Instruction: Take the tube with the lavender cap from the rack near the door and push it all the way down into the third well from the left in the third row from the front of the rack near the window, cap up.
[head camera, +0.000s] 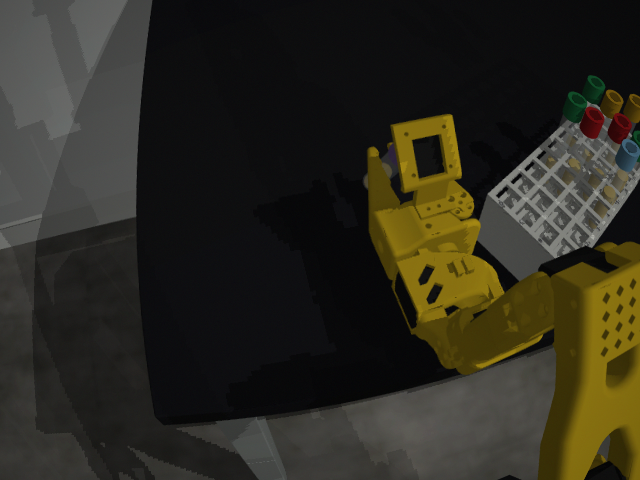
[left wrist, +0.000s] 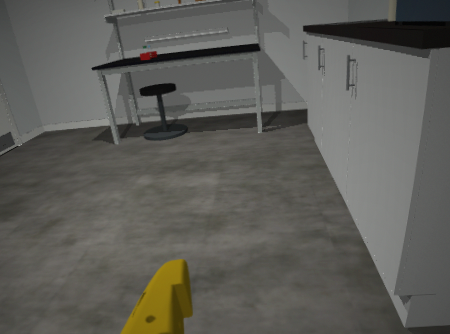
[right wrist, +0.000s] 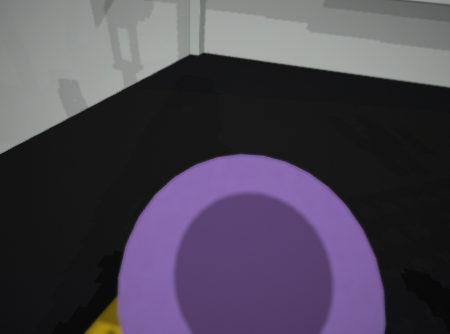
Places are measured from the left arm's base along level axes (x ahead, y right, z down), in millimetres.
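Pixels of known places: left hand, its tool point: (left wrist: 188, 280); right hand, its tool point: (head camera: 376, 152) (right wrist: 206, 231).
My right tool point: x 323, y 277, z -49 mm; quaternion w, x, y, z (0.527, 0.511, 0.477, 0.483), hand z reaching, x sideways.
Note:
For each thing: its middle in the pictures, then the offset to it from my right tool point. Level surfaces: height alone.
- tube with the lavender cap, middle of its body: (right wrist: 219, 277) (head camera: 387, 167) dx -9, dy +7, dz +8 mm
- white rack, middle of its body: (head camera: 575, 190) dx -45, dy +181, dz +33 mm
- black table, height of its surface: dz +61 mm
The tube with the lavender cap (head camera: 392, 154) (right wrist: 345, 240) is in my right gripper (head camera: 381, 156), above the black table and left of the white rack in the head view. The cap's hollow top faces the right wrist camera and hides most of the jaws and the tube's body. Part of the clear tube shows beside the jaw in the head view. My left gripper (left wrist: 175, 280) is fully open, with one jaw showing, over the floor. The white rack (head camera: 509, 240) has many wells; whether it is the door or window rack I cannot tell.
The rack bears green (head camera: 574, 107), red (head camera: 591, 122), yellow (head camera: 612, 103) and blue (head camera: 627, 155) caps at its far end. The black table (head camera: 206, 310) ends at the left and front. The left wrist view shows a stool (left wrist: 158, 90), another table (left wrist: 200, 54) and a white cabinet (left wrist: 380, 150).

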